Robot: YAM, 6 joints.
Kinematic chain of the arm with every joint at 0, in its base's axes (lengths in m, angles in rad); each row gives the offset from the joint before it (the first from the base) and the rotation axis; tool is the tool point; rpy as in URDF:
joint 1: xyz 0 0 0.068 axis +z
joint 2: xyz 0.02 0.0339 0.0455 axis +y
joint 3: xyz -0.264 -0.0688 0 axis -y
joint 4: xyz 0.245 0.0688 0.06 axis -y
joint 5: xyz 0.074 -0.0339 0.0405 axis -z
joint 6: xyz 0.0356 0 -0.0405 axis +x
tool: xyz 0 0 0 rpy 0 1.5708 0
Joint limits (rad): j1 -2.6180..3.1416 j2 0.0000..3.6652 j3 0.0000..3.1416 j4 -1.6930..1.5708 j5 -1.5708..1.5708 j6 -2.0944..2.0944
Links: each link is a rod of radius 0.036 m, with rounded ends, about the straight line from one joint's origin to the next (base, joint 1, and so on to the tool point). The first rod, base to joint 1, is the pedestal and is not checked.
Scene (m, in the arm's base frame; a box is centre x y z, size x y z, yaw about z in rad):
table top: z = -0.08
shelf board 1: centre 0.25 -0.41 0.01 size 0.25 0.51 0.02 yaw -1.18
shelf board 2: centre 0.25 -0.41 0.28 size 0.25 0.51 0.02 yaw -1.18
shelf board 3: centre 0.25 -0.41 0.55 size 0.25 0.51 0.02 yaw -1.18
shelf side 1: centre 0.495 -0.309 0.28 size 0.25 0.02 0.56 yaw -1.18
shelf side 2: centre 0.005 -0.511 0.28 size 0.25 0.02 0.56 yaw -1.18
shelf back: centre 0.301 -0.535 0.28 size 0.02 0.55 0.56 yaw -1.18
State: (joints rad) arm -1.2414 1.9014 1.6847 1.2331 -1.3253 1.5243
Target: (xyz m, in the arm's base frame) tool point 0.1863 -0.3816 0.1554
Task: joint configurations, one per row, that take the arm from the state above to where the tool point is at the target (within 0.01 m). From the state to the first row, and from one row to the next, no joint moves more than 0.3 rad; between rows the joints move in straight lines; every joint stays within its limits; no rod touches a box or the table.
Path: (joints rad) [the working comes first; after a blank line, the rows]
Joints at the target: -1.1993 2.1810 1.1221 1.1808 -1.3960 1.5243
Straight joint move there: touches shelf board 2.

1: -1.2611 1.6786 1.4604 1.3007 -1.3808 1.5243
2: -1.2807 1.4558 1.2362 1.3683 -1.4363 1.5243
3: -1.3004 1.2331 1.0119 1.4359 -1.4918 1.5243
4: -1.2721 1.3783 0.7987 1.3839 -1.5155 1.5243
5: -1.2438 1.5235 0.5854 1.3319 -1.5391 1.5243
6: -1.2156 1.6688 0.3722 1.2799 -1.5627 1.5243
7: -1.2101 1.8395 0.6222 1.2469 -1.5071 1.5243
8: -1.2047 2.0103 0.8721 1.2138 -1.4516 1.5243
9: -1.1993 2.1810 1.1221 1.1808 -1.3960 1.5243

